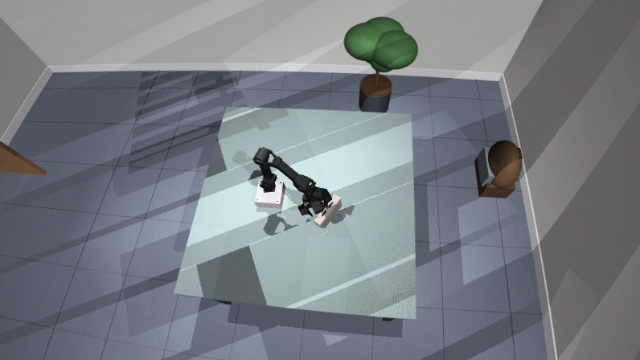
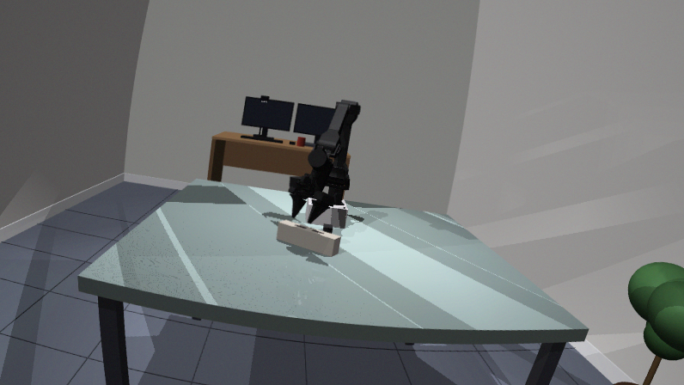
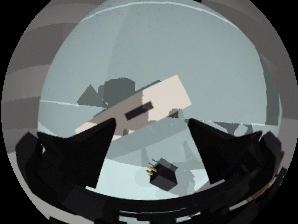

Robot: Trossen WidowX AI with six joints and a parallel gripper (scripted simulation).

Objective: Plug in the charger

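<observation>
Now: the two-prong charger 110 mm to the left of my gripper tip, 50 mm below it and 50 mm behind it.
</observation>
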